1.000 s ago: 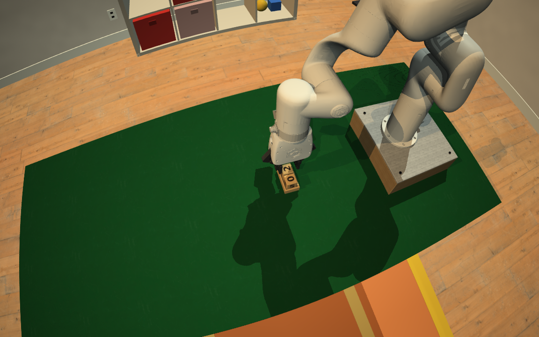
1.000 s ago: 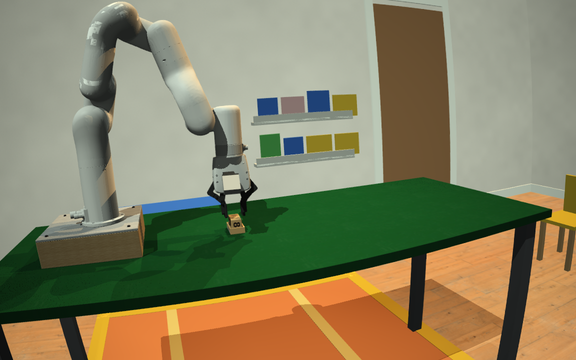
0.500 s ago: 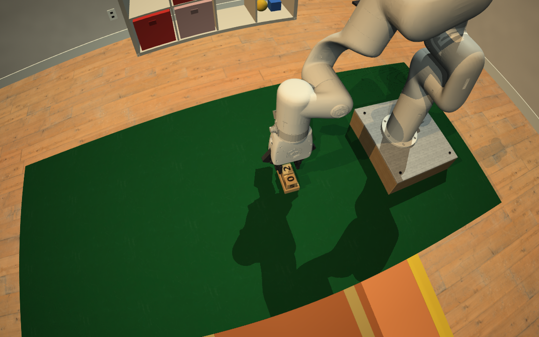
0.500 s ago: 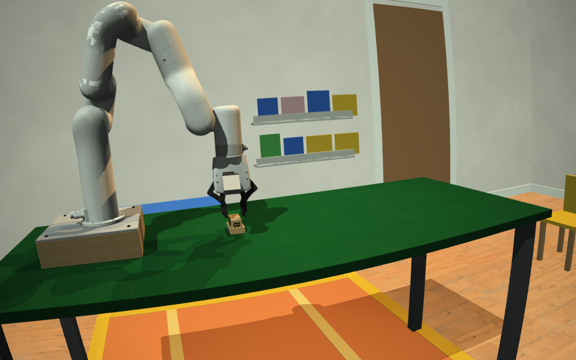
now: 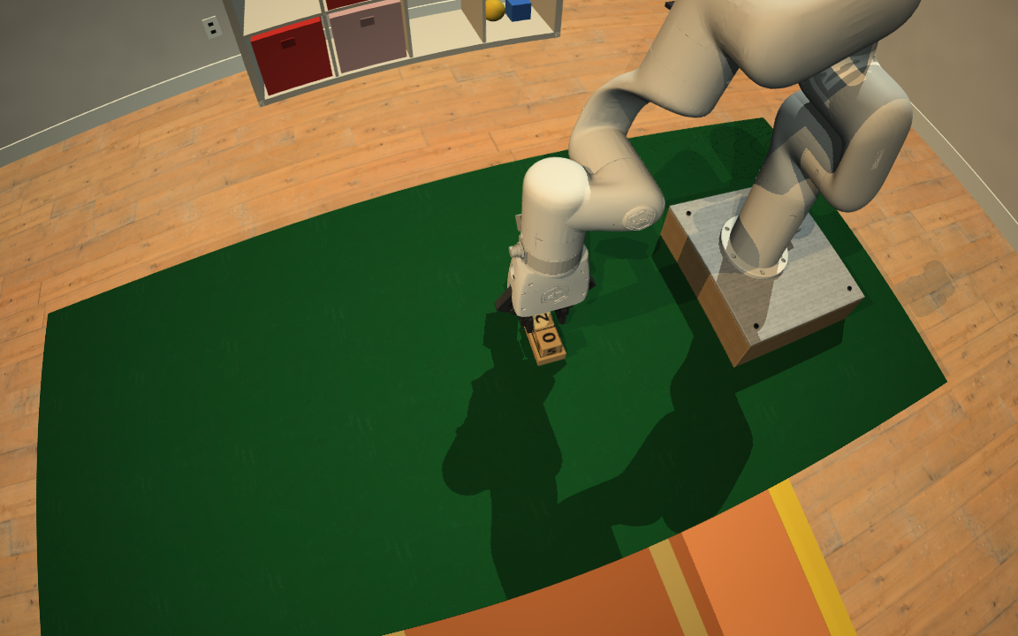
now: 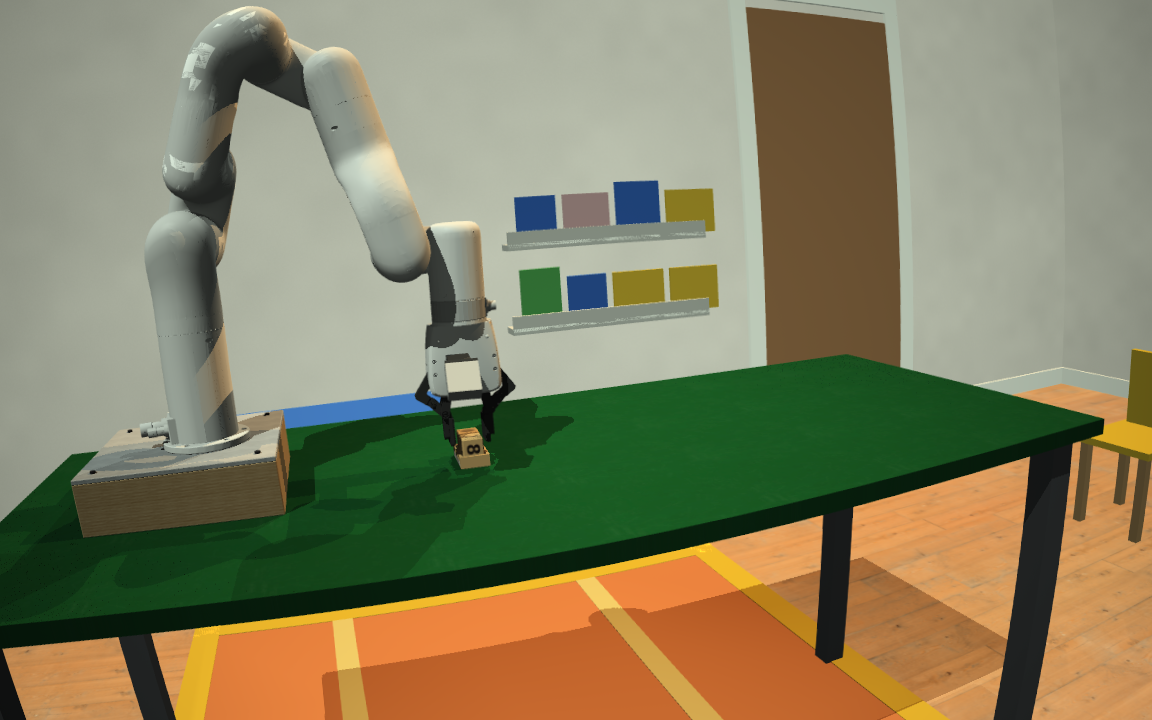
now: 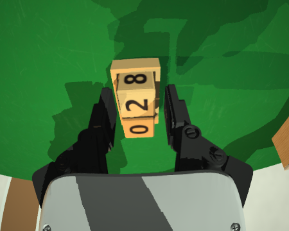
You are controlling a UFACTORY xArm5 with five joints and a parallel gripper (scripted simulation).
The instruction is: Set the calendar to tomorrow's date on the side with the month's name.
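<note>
Right now the wooden tray is 40 mm below my hand and 20 mm to the left of it. The rest, counted from my hand: date cube 30 mm to the left, 30 mm below, 10 mm ahead.
</note>
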